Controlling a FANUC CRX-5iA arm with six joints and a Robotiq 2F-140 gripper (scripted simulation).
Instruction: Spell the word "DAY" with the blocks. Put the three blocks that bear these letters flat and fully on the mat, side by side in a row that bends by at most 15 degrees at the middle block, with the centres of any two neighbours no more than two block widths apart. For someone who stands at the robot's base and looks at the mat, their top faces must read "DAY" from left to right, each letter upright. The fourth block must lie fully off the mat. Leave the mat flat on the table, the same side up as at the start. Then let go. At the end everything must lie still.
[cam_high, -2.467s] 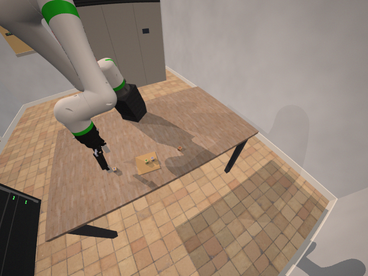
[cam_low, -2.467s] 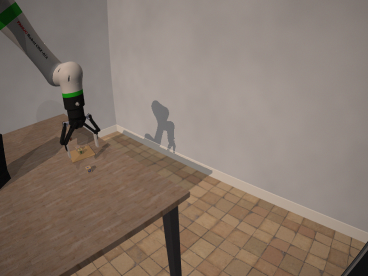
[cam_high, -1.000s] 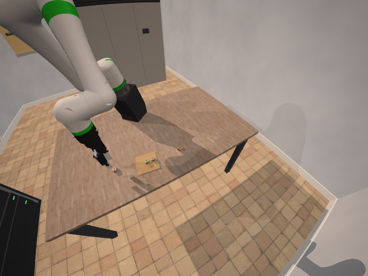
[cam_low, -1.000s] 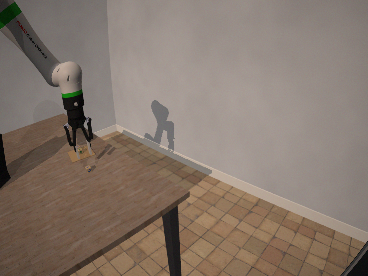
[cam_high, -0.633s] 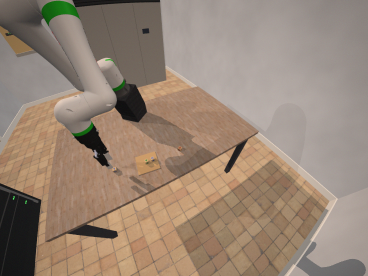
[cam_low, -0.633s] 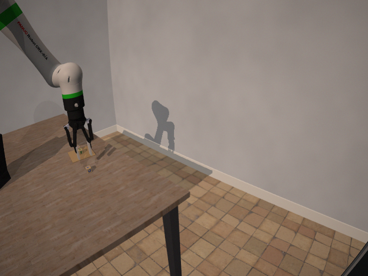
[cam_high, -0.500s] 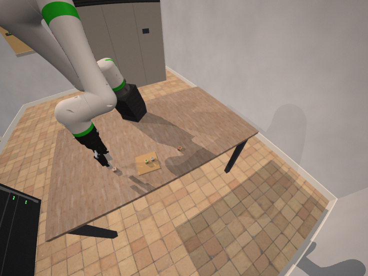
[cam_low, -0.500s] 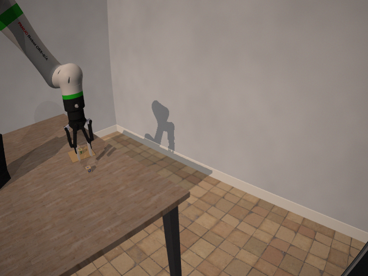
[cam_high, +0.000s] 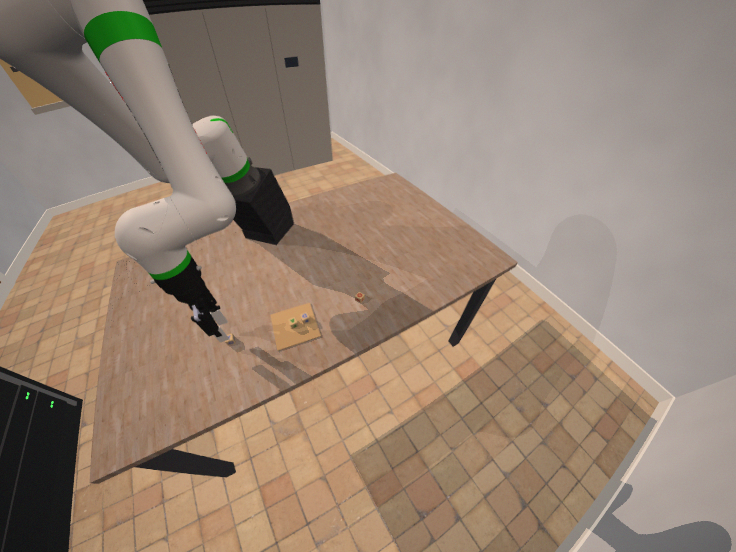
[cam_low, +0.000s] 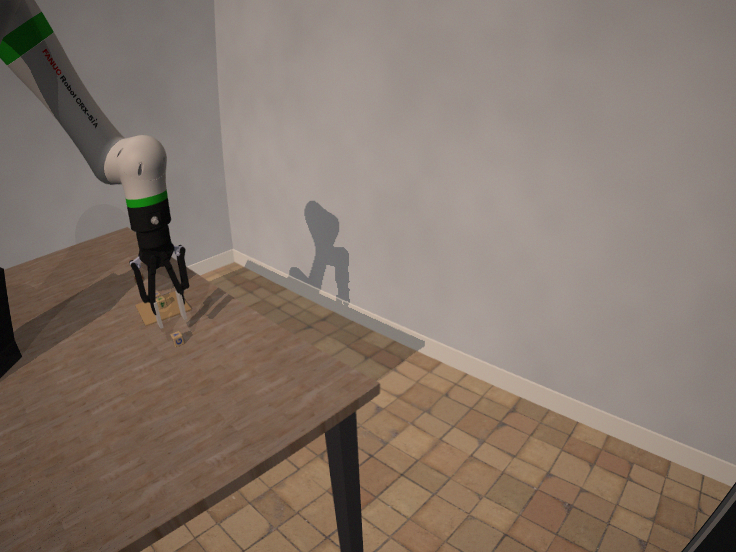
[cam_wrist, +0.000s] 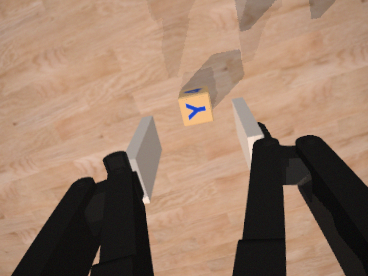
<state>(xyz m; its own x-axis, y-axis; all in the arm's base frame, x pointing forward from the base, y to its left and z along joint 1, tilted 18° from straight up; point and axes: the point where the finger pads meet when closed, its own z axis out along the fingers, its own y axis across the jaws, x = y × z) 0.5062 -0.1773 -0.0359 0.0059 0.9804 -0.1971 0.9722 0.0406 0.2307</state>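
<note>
The Y block lies 8 cm below my hand. The rest, counted from my hand: tan mat: 2 cm ahead, 21 cm to the left, 9 cm below; O block: 1 cm ahead, 44 cm to the left, 8 cm below.
</note>
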